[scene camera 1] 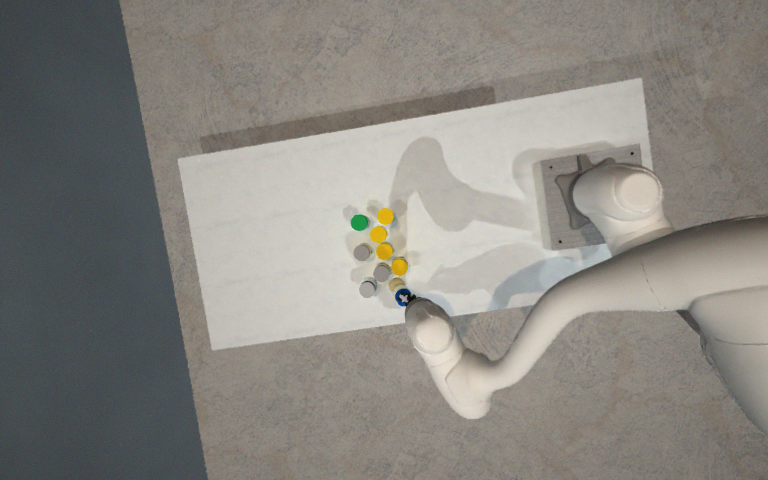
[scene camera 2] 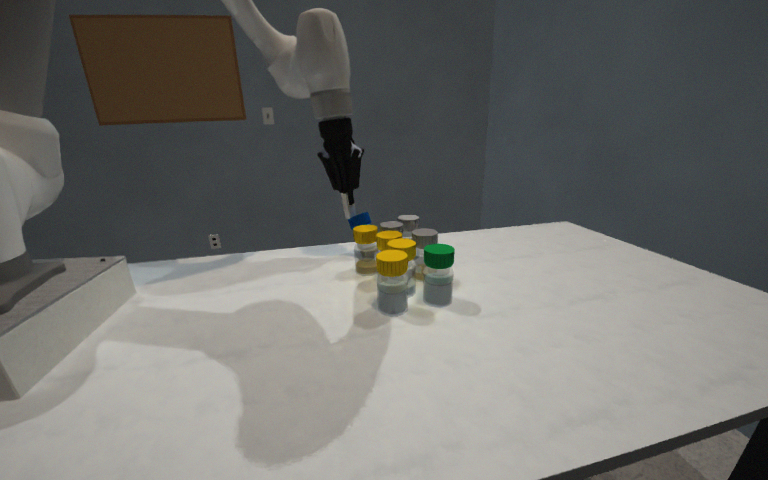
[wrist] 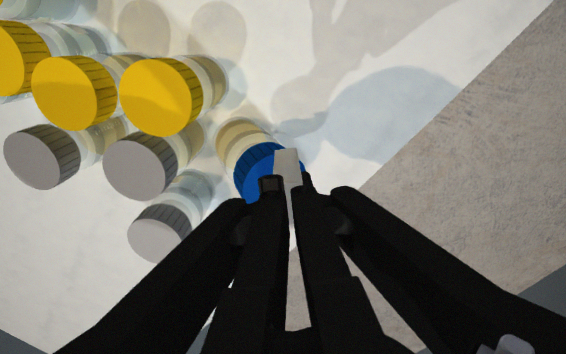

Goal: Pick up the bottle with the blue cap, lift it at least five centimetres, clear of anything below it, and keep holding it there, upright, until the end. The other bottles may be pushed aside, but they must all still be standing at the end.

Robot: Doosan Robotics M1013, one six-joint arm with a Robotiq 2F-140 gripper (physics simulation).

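Places are measured from the arm's base along level axes (x up, y back, z right), in millimetres.
Where they show: gripper, fingertip midpoint: point(scene camera 1: 410, 297) point(scene camera 2: 350, 217) point(wrist: 287, 166).
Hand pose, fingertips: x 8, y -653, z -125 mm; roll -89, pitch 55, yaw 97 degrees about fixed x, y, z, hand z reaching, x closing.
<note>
Each offset is from my fingertips to the top centre of the thing. "spot": to the spot under its first point. Level surfaces: height alone.
The blue-capped bottle @[dx +13, dy -29, dz +22 mm] point(scene camera 1: 398, 300) point(scene camera 2: 360, 221) point(wrist: 255, 169) is tilted in scene camera 2, its cap leaning toward the table's far edge. Yellow-capped bottles in front hide its lower part there. In scene camera 1 its body shows beside the cap, toward the group. My gripper point(scene camera 1: 408, 298) point(scene camera 2: 349, 208) point(wrist: 287, 166) is shut with nothing between the fingers. Its fingertips are at the cap and overlap its right part in the wrist view; they seem to touch it. The nearest yellow-capped bottle @[dx -1, dy -1, dz +106 mm] point(scene camera 1: 399, 266) point(scene camera 2: 365, 234) point(wrist: 157, 97) stands upright.
Three more yellow-capped bottles, including one at the group's front @[spot: dx +0, dy +13, dz +283 mm] point(scene camera 1: 385, 215) point(scene camera 2: 391, 263), stand upright. A green-capped bottle @[dx -1, dy -78, dz +290 mm] point(scene camera 1: 359, 222) point(scene camera 2: 438, 257) and three grey-capped bottles, one nearby @[dx -1, dy -66, dz +106 mm] point(scene camera 1: 381, 272) point(wrist: 137, 169), also stand. The arm's base plate point(scene camera 1: 589, 237) is on the white table @[dx -106 mm] point(scene camera 1: 254, 226).
</note>
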